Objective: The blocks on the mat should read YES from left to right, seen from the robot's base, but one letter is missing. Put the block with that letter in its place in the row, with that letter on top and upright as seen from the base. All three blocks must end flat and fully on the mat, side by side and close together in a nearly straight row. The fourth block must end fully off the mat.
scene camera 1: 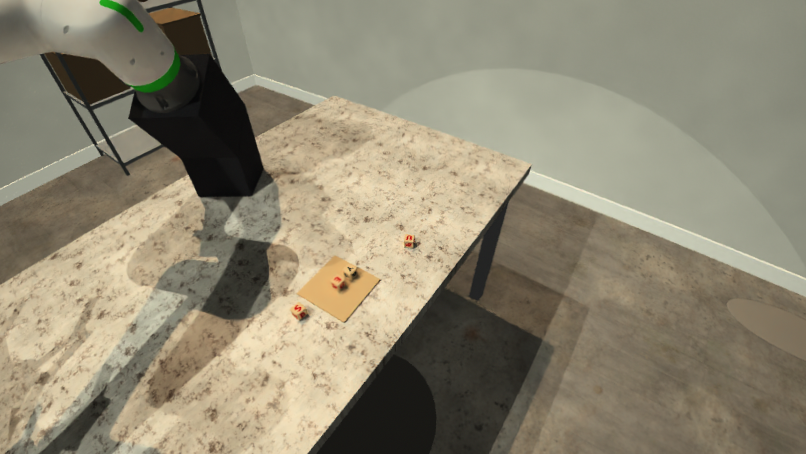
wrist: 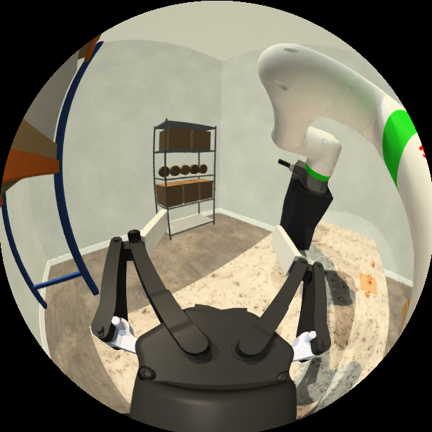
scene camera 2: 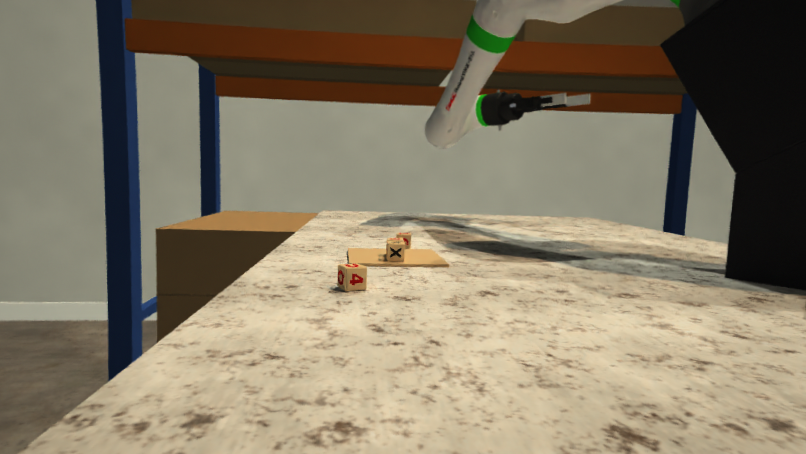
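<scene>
The block with a black Y on top [scene camera 1: 350, 271] [scene camera 2: 395, 251] and the block with a red E on top [scene camera 1: 337, 283] sit close together on the tan mat [scene camera 1: 344, 307] [scene camera 2: 428, 260] [wrist: 364, 287]. From the base, Y is left of E. In scene camera 2 the Y block mostly hides the E block. The block with a red S on top [scene camera 1: 298, 311] [scene camera 2: 404, 239] [wrist: 367, 294] lies off the mat, beyond the E side. A fourth block [scene camera 1: 408, 241] [scene camera 2: 351, 277] [wrist: 373, 264], its red top letter resembling a U, lies off the mat on the Y side. My gripper [scene camera 2: 570, 99] [wrist: 221, 227] is open and empty, high above the table and far from the blocks.
The speckled table [scene camera 1: 394, 157] [scene camera 2: 479, 349] [wrist: 210, 295] has its edge beyond the mat and fourth block. The black robot pedestal [scene camera 1: 225, 146] [scene camera 2: 761, 225] [wrist: 299, 215] stands on it. Boxes [scene camera 2: 225, 259] stand beyond the table; a shelf rack [scene camera 2: 118, 169] is behind.
</scene>
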